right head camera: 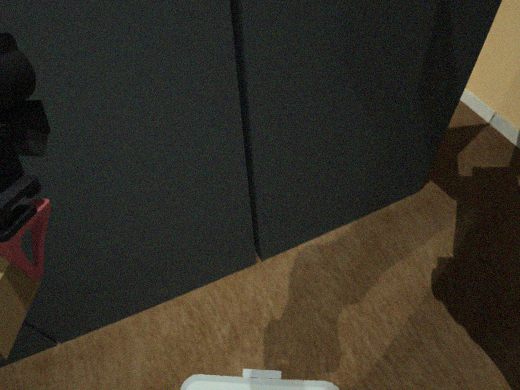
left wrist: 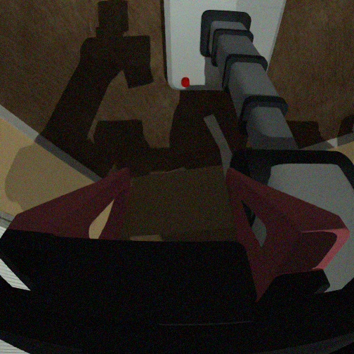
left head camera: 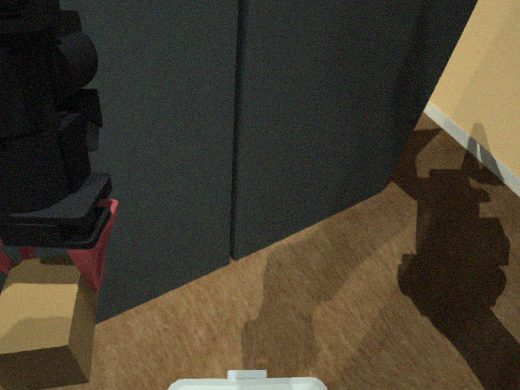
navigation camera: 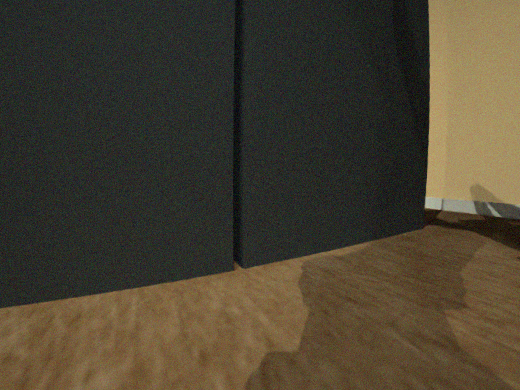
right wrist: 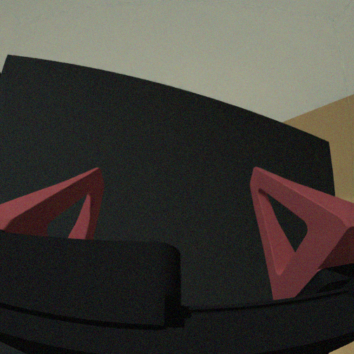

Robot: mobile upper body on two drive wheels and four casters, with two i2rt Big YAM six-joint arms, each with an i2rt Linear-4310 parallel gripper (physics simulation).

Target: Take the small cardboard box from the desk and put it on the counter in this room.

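Places are measured from the left arm's base along level axes (x back, y up, z left), in metres.
Pixels of known places: left gripper, between the fingertips: [right head camera: 13, 275] [left head camera: 65, 285].
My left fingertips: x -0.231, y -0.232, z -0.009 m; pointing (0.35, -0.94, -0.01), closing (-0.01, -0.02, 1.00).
Behind a point stands the place of what it marks.
The small cardboard box [left head camera: 37, 320] {x -0.179, y -0.173, z -0.023 m} [right head camera: 12, 305] {x -0.191, y -0.205, z -0.046 m} [left wrist: 177, 202] is a tan block at the lower left of the left head camera view. My left gripper [left head camera: 55, 270] {x -0.231, y -0.232, z -0.009 m} [left wrist: 177, 175] is shut on the box by its sides and holds it up above the floor, in front of the dark panels. My right gripper [right wrist: 176, 175] is open, with its red fingers wide apart and a large dark surface beyond them in the right wrist view. Neither the desk nor the counter can be made out for certain.
Tall dark panels [left head camera: 165, 150] {x -0.767, y -0.597, z 0.013 m} [right head camera: 140, 150] {x -0.728, y -0.553, z 0.086 m} [navigation camera: 120, 150] {x -0.750, y -1.128, z 0.044 m} with a vertical seam stand close in front. A yellow wall [left head camera: 500, 90] {x -1.726, y -0.957, z -1.703 m} [navigation camera: 475, 100] {x -1.743, y -0.630, z -1.694 m} with a pale skirting board is at the right. My white base [left head camera: 247, 384] {x -0.301, y -1.153, z -0.222 m} [left wrist: 187, 50] stands on the brown floor [left head camera: 200, 325] {x -0.576, y -1.410, z -0.046 m}.
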